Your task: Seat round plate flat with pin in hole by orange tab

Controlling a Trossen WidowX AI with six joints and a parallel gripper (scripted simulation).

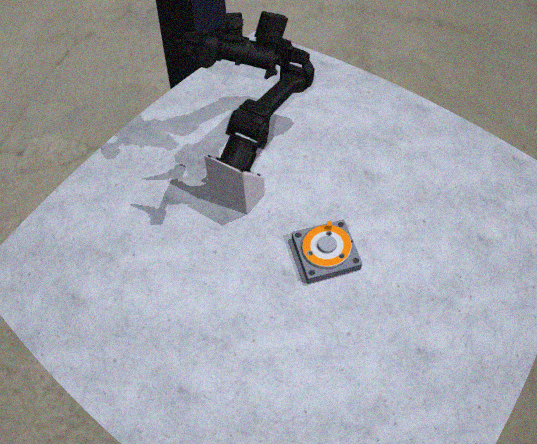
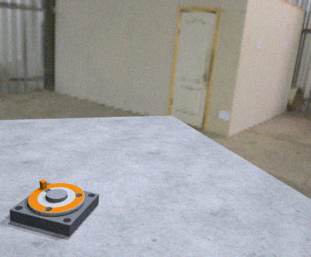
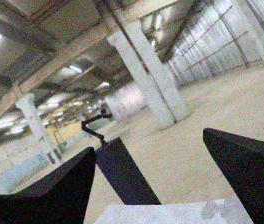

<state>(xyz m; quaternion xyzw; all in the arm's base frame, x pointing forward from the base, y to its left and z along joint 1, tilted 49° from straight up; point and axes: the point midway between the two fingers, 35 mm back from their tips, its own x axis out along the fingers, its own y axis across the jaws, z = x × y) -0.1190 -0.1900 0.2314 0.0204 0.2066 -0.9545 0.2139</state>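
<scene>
Now: the square grey base 410 mm ahead of my gripper tip, 70 mm to the right of it and 380 mm below it.
</scene>
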